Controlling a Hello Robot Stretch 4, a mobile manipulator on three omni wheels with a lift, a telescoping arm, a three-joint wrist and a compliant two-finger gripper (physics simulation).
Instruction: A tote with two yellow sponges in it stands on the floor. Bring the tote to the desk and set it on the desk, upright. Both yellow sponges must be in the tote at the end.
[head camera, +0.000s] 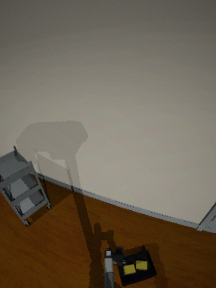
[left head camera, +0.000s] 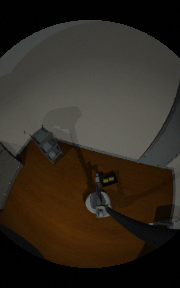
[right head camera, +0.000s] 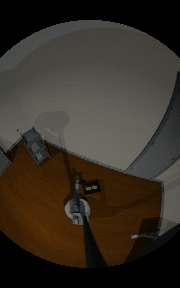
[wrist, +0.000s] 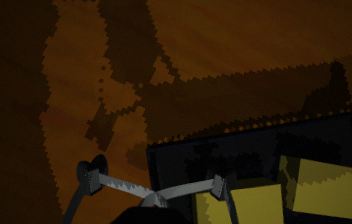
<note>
In view: the gripper (wrist: 158, 170) and a black tote (head camera: 142, 256).
The black tote is seen too in the wrist view (wrist: 253, 153).
</note>
